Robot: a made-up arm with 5 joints.
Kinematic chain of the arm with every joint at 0, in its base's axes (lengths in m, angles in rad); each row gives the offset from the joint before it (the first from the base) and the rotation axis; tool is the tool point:
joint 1: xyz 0 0 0.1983 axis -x
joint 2: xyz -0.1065 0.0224 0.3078 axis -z
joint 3: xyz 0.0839 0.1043 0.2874 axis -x
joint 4: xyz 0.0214 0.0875 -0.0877 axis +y
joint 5: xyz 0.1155 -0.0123 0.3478 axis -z
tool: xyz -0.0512 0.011 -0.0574
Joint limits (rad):
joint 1: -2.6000..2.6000
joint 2: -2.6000..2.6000
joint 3: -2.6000..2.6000
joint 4: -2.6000..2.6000
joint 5: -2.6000..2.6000
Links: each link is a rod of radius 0.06 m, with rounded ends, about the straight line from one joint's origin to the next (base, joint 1, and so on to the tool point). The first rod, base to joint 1, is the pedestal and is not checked.
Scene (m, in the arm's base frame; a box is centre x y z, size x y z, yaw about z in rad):
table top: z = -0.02
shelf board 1: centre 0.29 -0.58 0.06 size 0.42 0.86 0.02 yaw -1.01
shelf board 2: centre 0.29 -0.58 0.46 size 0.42 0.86 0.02 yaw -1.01
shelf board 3: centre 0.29 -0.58 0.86 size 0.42 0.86 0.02 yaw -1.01
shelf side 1: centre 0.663 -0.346 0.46 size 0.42 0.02 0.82 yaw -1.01
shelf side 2: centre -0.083 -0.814 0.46 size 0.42 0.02 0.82 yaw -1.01
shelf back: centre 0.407 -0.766 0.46 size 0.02 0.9 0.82 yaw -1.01
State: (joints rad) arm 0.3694 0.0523 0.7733 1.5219 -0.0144
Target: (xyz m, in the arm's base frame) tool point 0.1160 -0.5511 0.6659
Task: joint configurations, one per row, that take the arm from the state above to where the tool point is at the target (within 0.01 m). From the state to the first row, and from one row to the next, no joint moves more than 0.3 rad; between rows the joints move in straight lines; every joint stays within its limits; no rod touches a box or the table.
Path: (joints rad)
1: 0.2014 0.1278 1.0344 1.6336 -0.0480
2: 0.0335 0.2033 1.2955 1.7453 -0.0816
3: -0.1345 0.2788 1.5567 1.8570 -0.1153
4: -0.3024 0.3543 1.8178 1.9687 -0.1489
5: -0.4704 0.4298 2.0789 2.0804 -0.1825

